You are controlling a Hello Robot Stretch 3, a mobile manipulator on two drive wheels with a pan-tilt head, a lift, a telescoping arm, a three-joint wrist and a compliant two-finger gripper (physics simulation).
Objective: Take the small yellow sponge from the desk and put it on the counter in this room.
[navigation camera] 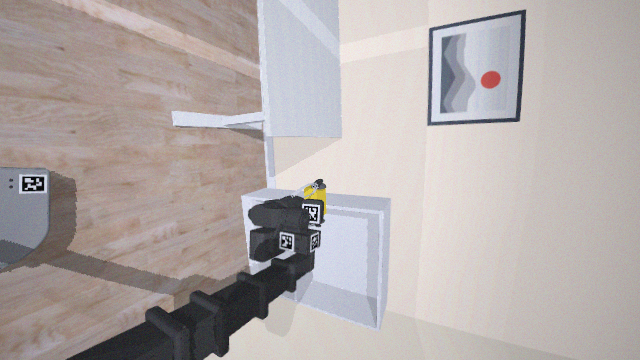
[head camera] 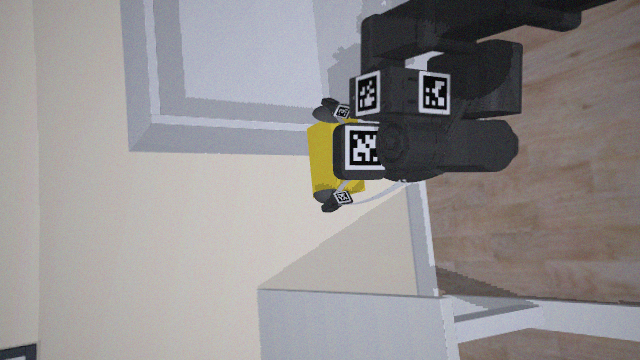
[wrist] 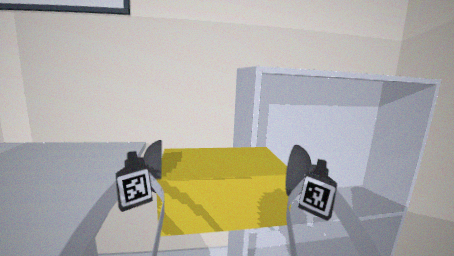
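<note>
The yellow sponge is a block between the two rubber fingertips. My gripper is shut on it, one fingertip against each end. The sponge is held up in the air, in front of the wall and close to an open-fronted shelf unit. A light grey top with white legs, which looks like the desk, stands to the gripper's left in the wrist view. I cannot identify the counter in these views.
The open light grey shelf unit stands at the gripper's right in the wrist view, against the wall. A framed picture hangs on the wall. My robot base is on the wooden floor.
</note>
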